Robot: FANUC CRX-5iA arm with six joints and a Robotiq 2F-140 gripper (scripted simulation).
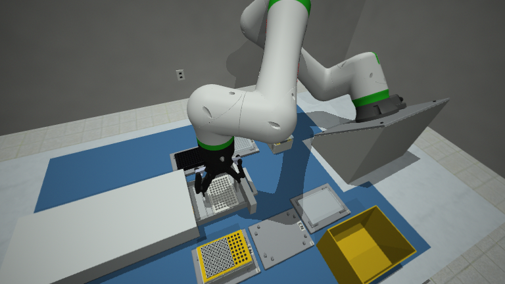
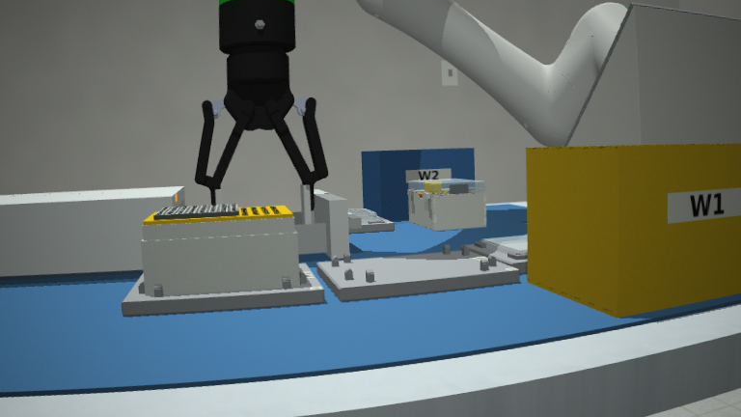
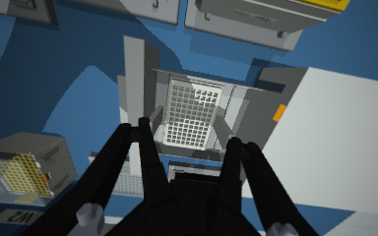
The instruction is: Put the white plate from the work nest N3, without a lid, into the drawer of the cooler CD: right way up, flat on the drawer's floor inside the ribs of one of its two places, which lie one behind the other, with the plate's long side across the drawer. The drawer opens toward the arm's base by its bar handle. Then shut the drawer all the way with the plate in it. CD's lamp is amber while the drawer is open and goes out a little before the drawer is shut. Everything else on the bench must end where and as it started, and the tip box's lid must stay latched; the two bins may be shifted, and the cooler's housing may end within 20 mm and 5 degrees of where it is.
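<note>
The white plate lies 20 mm below my hand. Round my hand: yellow tip box (60 mm ahead, 180 mm to the left, 20 mm above); then black plate (40 mm ahead, 190 mm to the right, 20 mm below); then drawer (40 mm ahead, 20 mm below).
</note>
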